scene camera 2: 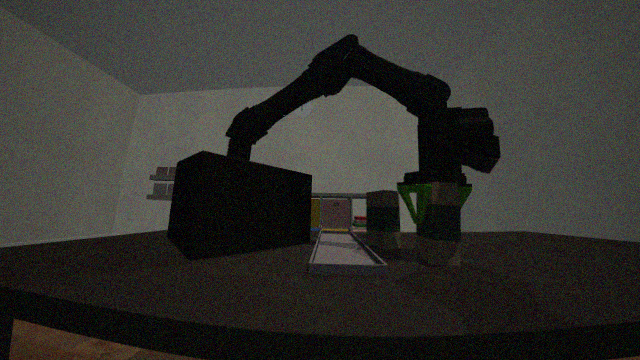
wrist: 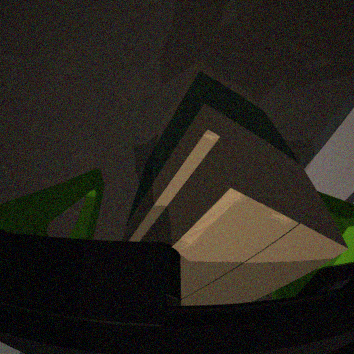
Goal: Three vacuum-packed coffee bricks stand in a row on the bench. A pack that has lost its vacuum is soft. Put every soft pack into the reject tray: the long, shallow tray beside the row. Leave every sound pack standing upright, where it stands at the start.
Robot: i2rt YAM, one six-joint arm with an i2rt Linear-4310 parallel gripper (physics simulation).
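Places are measured from the arm's base along level axes (x ahead, y left, z up), in metres.
Pixels of known places: arm's base, origin of its link: [scene camera 2: 237, 167].
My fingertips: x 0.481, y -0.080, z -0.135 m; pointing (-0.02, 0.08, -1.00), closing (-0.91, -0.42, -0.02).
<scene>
For each thing: its top centre in the pictures, then the offset to it from my fingertips. "spot": a spot on its surface instead. Level surfaces: height alone.
- coffee pack, centre of its top: [wrist: 214, 292] [scene camera 2: 433, 184] dx -0.007, dy -0.018, dz +0.075 m
- pale part, a spot on its surface: [wrist: 337, 152] spot: dx -0.159, dy -0.054, dz -0.064 m
- dark bench, height of its surface: dz -0.067 m
A coffee pack [scene camera 2: 440, 220] [wrist: 200, 165] with a tan top and dark green band stands upright at the right of the row, turned askew to the fingers in the wrist view. My gripper [scene camera 2: 436, 212] [wrist: 176, 176] is open around its upper part, with green fingers on either side. The right finger is very close to a pack corner; contact cannot be told. Another pack [scene camera 2: 383, 212] stands upright to the left. A third pack cannot be made out. The long, shallow reject tray [scene camera 2: 347, 269] lies left of the packs; a pale part [wrist: 337, 152] shows at the wrist view's right. Softness cannot be told.
A large black box [scene camera 2: 240, 205] stands on the dark bench [scene camera 2: 250, 295] left of the tray, in front of the arm's lower part. Behind the tray is a shelf unit [scene camera 2: 337, 195] with coloured items. Small wall shelves [scene camera 2: 162, 178] show at the far left.
</scene>
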